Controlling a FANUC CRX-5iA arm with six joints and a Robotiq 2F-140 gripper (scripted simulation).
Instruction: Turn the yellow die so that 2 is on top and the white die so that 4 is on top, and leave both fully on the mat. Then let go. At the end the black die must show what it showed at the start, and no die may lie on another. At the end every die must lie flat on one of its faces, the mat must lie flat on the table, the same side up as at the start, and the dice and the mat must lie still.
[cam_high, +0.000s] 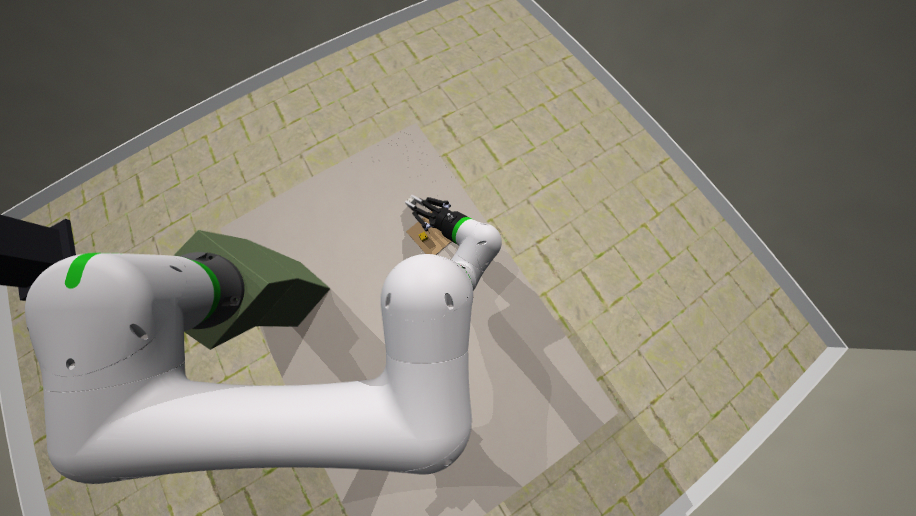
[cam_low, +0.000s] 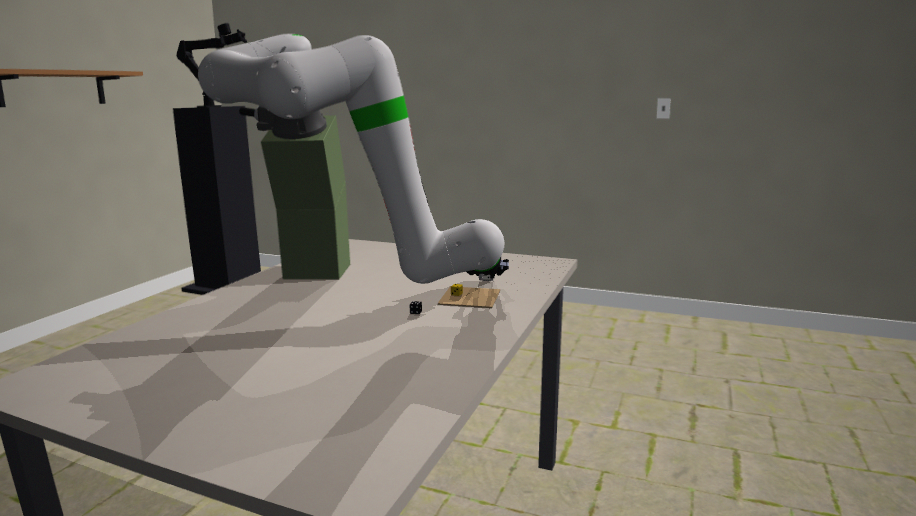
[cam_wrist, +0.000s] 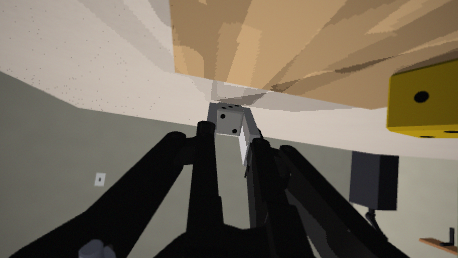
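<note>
The tan mat is 120 mm to the right of my hand and 30 mm below it. The rest, counted from my hand: white die (20 mm to the left, 10 mm below, 10 mm behind); then black die (280 mm to the right, 80 mm behind, 20 mm below); then yellow die (120 mm to the right, 40 mm behind, 10 mm below).
</note>
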